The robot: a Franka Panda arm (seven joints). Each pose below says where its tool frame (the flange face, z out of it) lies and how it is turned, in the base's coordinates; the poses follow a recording.
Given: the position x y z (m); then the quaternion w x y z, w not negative.
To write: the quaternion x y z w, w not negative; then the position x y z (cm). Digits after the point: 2 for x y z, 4 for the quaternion.
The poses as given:
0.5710, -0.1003, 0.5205, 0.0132, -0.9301, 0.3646, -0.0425
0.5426, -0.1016, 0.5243, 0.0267, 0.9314, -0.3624, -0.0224
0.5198, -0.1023, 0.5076, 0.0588, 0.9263, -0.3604, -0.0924
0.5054, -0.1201, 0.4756, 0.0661, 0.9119, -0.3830, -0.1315
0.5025, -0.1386, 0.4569, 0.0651, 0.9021, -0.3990, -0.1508
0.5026, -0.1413, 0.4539, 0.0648, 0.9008, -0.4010, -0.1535
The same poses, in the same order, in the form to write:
-0.9301, 0.3646, -0.0425, 0.0132, 57.10, -10.03, 52.05
0.9314, -0.3624, -0.0224, 0.0267, 54.26, -10.16, 52.43
0.9263, -0.3604, -0.0924, 0.0588, 51.98, -10.23, 50.76
0.9119, -0.3830, -0.1315, 0.0661, 50.54, -12.01, 47.56
0.9021, -0.3990, -0.1508, 0.0651, 50.25, -13.86, 45.69
0.9008, -0.4010, -0.1535, 0.0648, 50.26, -14.13, 45.39

